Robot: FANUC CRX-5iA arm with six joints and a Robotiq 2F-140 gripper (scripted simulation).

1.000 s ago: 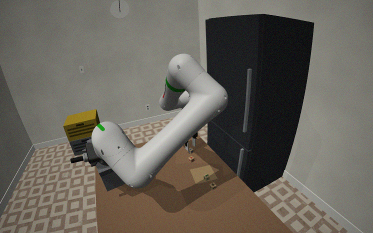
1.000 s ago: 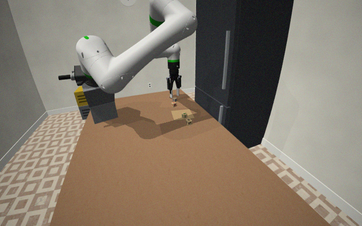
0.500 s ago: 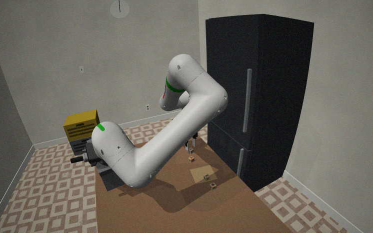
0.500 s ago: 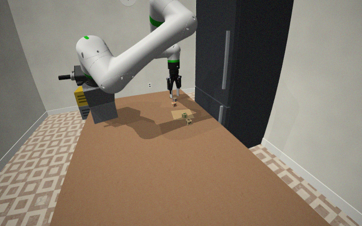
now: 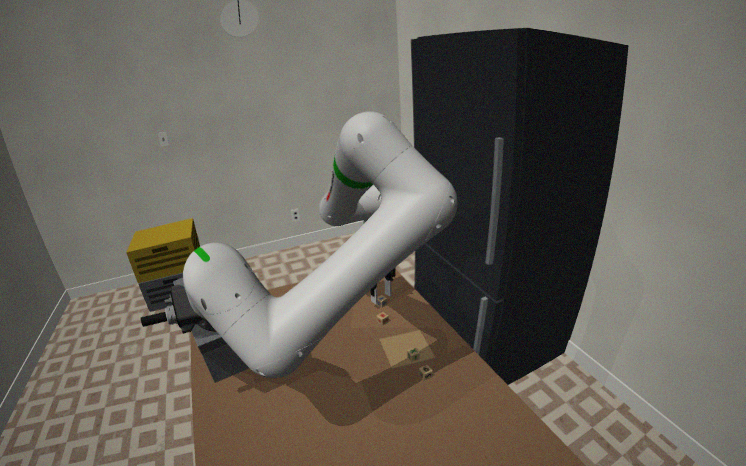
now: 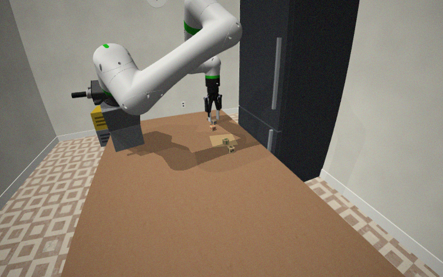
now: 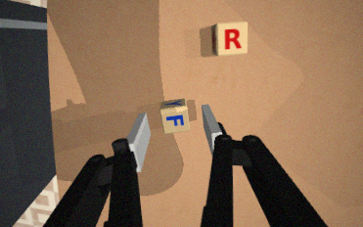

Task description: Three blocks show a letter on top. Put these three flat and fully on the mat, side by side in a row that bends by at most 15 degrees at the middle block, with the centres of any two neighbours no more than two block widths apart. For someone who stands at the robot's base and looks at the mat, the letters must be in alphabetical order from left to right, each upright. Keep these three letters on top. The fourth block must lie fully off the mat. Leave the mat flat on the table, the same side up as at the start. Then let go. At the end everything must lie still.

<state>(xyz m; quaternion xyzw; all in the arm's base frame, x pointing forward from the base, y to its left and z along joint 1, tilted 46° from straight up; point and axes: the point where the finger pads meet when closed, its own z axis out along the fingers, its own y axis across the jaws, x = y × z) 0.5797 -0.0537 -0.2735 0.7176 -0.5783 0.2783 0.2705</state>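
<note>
My gripper is now 4 cm above the F block. Also, from my hand: R block (9 cm to the right, 5 cm behind, 4 cm below); then tan mat (25 cm to the right, 6 cm below, 6 cm behind); then X block (29 cm to the right, 7 cm behind, 4 cm below).
</note>
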